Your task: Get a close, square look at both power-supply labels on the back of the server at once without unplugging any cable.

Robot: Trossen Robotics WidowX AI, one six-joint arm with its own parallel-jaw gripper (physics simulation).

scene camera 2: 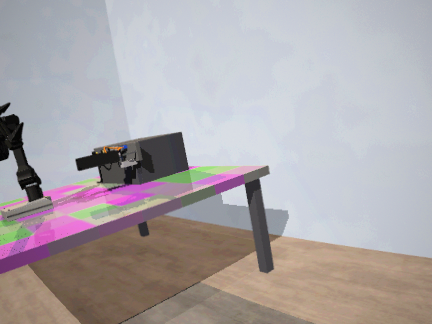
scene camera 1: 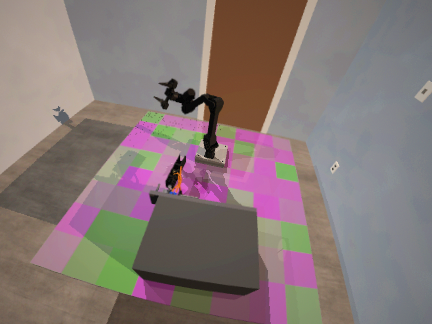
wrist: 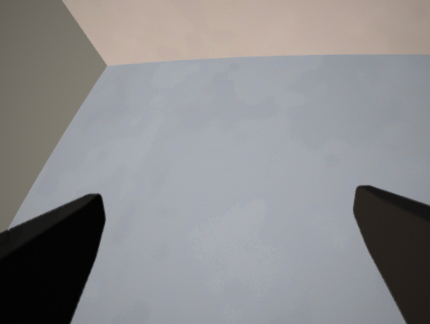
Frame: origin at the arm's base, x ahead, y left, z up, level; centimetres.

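Seen in the pictures: gripper, fingertip midpoint: [scene camera 2: 16, 112] [scene camera 1: 156, 90] [wrist: 230, 203]; arm's base at its link origin: [scene camera 2: 36, 199] [scene camera 1: 209, 154].
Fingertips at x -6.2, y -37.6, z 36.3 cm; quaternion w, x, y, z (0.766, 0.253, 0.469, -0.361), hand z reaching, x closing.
Offsets run from my fingertips to a thing's top centre. "spot": to the spot under its first point.
The server [scene camera 1: 200, 242] [scene camera 2: 162, 157] is a dark grey box on the table. At its back, on the side toward the arm base, a black cable-management arm [scene camera 1: 175, 172] [scene camera 2: 95, 161] sticks out, with orange cables @(spot: dy +28.9, dx +42.1, dz -20.1 cm) [scene camera 1: 180, 176] and a blue connector @(spot: dy +26.9, dx +51.6, dz -22.1 cm) [scene camera 2: 125, 147] by it. The power-supply labels cannot be made out in any view. My gripper [scene camera 1: 159, 91] [wrist: 230, 203] is open and empty, raised high above the table and away from the server. In the wrist view a bluish wall shows between the fingers.
The arm's pale base plate [scene camera 1: 218, 159] [scene camera 2: 17, 208] stands on the magenta and green checkered table [scene camera 1: 295, 265] [scene camera 2: 200, 192]. A brown door [scene camera 1: 250, 55] is behind the arm. Bluish walls [scene camera 1: 135, 45] [wrist: 225, 140] surround the table.
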